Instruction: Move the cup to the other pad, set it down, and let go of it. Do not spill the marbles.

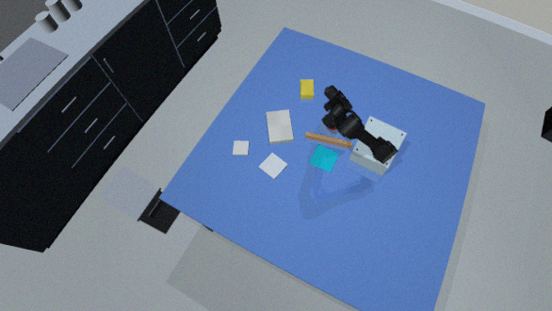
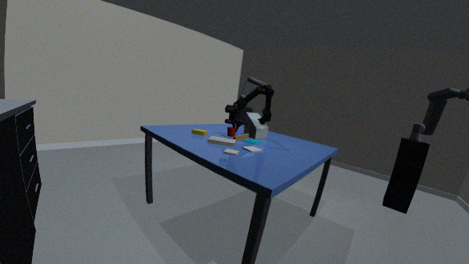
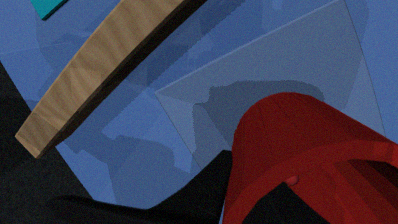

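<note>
Now: gripper tip 3 cm to the left of the blue marble, 2 cm above it and 1 cm short of it. Also, from my gripper tip: wooden plank 8 cm to the left, 3 cm below; bluish pad 5 cm below, 3 cm ahead, 1 cm to the right; red cup 3 cm ahead, 2 cm to the right.
</note>
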